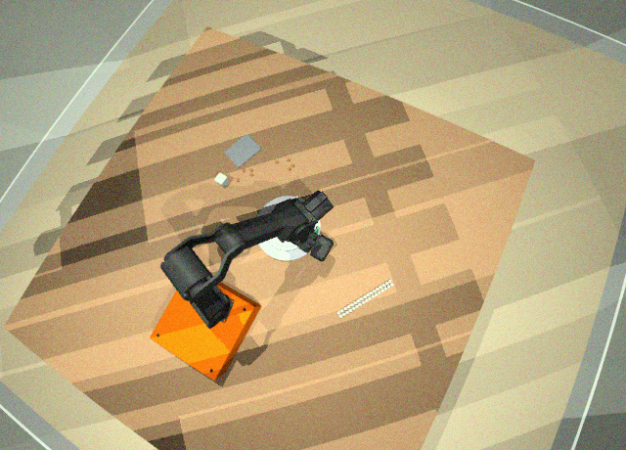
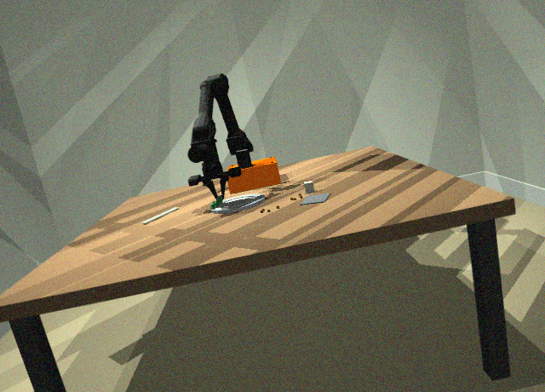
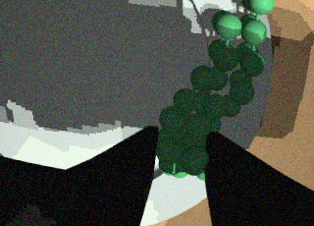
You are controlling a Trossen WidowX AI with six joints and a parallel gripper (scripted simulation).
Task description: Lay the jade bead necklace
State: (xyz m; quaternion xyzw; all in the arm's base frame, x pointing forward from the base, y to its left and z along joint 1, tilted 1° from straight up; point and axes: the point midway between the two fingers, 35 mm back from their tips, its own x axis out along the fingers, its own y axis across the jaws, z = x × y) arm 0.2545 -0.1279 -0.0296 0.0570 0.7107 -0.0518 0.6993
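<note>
Now: gripper tip 60 mm to the right of the round bead board, 20 mm short of it and 20 mm above it. The rest, counted from my gripper tip: grey flat plate: 300 mm to the left, 210 mm ahead, 30 mm below; then small white cube: 310 mm to the left, 90 mm ahead, 10 mm below.
</note>
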